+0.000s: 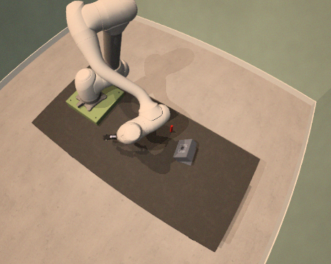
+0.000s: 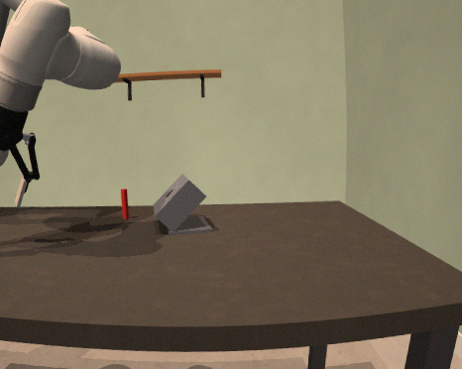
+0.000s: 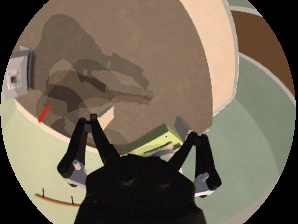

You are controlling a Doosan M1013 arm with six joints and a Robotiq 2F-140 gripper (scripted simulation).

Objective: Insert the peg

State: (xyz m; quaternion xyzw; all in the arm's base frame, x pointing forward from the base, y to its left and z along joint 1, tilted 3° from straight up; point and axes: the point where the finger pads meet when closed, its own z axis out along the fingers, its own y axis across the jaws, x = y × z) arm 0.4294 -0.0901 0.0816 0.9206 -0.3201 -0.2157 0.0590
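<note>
Right now my hand is 18 cm short of the red peg, 31 cm to the right of it and 8 cm above it.
</note>
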